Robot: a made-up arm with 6 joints.
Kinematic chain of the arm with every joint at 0, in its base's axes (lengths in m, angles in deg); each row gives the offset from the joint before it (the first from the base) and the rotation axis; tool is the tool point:
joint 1: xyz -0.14 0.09 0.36 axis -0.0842 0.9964 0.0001
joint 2: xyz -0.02 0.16 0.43 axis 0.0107 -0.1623 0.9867
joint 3: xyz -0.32 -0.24 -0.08 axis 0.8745 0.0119 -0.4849
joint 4: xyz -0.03 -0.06 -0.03 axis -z
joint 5: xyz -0.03 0 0.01 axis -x
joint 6: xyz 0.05 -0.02 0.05 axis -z
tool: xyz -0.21 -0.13 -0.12
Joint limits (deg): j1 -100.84..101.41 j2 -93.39..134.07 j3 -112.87..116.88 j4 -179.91..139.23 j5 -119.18..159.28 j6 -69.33..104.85
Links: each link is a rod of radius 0.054 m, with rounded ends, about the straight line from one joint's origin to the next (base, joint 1, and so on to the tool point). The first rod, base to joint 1, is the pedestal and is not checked.
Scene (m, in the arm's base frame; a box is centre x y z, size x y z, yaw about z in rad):
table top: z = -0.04
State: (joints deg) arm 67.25 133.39 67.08 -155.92 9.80 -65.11
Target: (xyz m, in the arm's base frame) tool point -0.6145 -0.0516 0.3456
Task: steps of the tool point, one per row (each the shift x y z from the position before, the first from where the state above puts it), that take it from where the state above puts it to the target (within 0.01 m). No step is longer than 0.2 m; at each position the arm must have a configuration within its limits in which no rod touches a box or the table.
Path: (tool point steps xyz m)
1: -0.0303 -0.0556 0.1458
2: -0.0769 -0.0549 0.1334
3: -0.1192 -0.0520 0.1047
4: -0.1509 -0.0465 0.0615
5: -0.1670 -0.0384 0.0081
6: -0.1640 -0.0275 -0.0487
7: -0.1415 -0.0144 -0.1020
8: -0.1019 0.0006 -0.1449
9: -0.0498 0.0163 -0.1714

